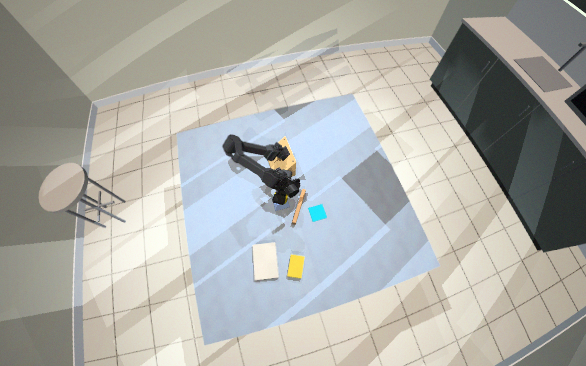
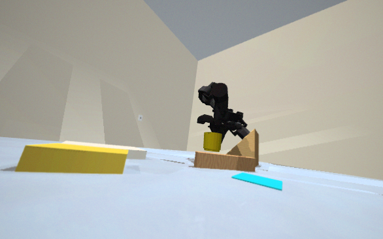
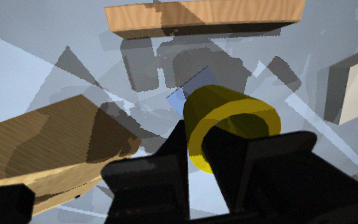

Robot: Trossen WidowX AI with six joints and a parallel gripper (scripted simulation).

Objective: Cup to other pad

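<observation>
Now: the cyan pad 16 cm ahead of my gripper tip, 14 cm to the left of it and 8 cm below it. Round my gripper tip: yellow cup: 2 cm to the right, 2 cm ahead; then blue pad: 8 cm below, 2 cm to the right, 2 cm ahead; then wooden bar: 9 cm ahead, 6 cm to the left, 6 cm below.
</observation>
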